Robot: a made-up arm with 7 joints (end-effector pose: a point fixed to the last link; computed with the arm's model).
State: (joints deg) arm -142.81 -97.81 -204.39 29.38 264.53 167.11 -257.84
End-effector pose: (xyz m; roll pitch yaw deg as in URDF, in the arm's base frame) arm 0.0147 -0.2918 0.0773 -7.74 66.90 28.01
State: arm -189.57 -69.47 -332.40 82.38 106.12 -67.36 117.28
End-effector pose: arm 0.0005 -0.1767 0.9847 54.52 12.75 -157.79
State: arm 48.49 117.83 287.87 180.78 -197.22 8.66 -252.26
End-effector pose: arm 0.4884 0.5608 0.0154 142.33 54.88 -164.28
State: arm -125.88 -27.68 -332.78 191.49 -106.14 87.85 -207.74
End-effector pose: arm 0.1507 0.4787 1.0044 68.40 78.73 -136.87
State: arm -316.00 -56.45 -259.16 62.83 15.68 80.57 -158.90
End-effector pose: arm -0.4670 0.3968 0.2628 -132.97 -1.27 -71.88
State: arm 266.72 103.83 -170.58 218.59 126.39 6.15 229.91
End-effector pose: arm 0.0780 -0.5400 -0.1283 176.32 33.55 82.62
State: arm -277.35 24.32 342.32 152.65 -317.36 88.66 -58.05
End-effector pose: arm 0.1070 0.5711 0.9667 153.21 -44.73 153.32
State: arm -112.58 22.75 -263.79 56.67 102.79 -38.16 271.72
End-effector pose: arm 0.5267 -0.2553 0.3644 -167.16 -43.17 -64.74
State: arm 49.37 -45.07 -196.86 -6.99 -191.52 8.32 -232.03
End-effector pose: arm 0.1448 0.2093 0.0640 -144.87 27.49 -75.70
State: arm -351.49 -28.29 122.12 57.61 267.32 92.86 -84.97
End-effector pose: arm -0.3122 0.5371 0.2678 -52.71 40.16 -19.73
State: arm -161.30 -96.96 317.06 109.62 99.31 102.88 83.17
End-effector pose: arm 0.4560 0.4804 0.7925 -57.34 -33.39 -172.40
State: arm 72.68 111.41 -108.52 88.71 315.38 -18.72 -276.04
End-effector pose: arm 0.7320 0.2027 0.3832 89.59 -16.09 85.81
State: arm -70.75 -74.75 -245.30 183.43 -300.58 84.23 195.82
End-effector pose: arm -0.3297 0.7211 0.5608 -179.69 23.41 -83.91
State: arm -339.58 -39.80 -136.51 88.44 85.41 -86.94 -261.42
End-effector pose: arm -0.4120 -0.4743 0.3537 -139.80 58.06 16.91
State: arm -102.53 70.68 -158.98 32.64 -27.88 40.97 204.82
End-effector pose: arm -0.0875 0.4267 0.7454 -125.08 60.71 -63.19
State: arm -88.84 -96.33 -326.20 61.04 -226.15 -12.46 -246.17
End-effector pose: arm 0.2899 0.0463 0.9288 15.93 33.87 -31.20
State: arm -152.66 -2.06 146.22 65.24 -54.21 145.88 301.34
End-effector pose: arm 0.5246 -0.1423 0.4342 -65.86 78.08 134.32
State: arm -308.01 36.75 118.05 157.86 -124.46 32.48 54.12
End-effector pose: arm 0.1254 0.4381 1.1220 -42.66 -47.76 -60.73
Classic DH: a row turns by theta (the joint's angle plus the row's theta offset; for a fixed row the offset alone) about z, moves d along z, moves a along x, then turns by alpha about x. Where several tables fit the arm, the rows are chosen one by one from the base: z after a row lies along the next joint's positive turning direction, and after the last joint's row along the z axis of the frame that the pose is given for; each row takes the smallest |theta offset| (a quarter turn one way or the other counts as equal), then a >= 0, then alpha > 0; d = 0 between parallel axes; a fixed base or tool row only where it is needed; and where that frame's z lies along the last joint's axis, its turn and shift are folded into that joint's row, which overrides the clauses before.
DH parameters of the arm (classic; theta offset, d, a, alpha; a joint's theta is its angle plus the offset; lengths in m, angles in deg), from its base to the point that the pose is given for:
joint 1: 0 0.387 0 -90
joint 2: 0 0 0 90
joint 3: 0 0.214 0.065 90
joint 4: 0 0 0.119 90
joint 5: 0 0.524 0 90
joint 6: 0 0 0.067 -90
joint 7: 0 0.085 0 0

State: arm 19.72 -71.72 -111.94 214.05 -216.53 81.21 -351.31
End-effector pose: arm -0.6164 0.1759 0.7674 40.17 -26.79 177.80
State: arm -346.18 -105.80 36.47 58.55 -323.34 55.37 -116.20
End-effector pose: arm -0.1994 0.3640 0.8875 84.81 47.01 128.67
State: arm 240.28 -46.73 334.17 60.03 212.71 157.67 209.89
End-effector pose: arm -0.3693 -0.0517 0.8489 -86.50 69.96 -31.87
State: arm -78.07 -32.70 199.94 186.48 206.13 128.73 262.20
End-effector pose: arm 0.0656 0.2507 1.0812 112.21 27.49 57.30
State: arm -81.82 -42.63 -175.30 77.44 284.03 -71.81 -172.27
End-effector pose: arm -0.2264 0.5547 0.1894 -99.77 64.57 71.18
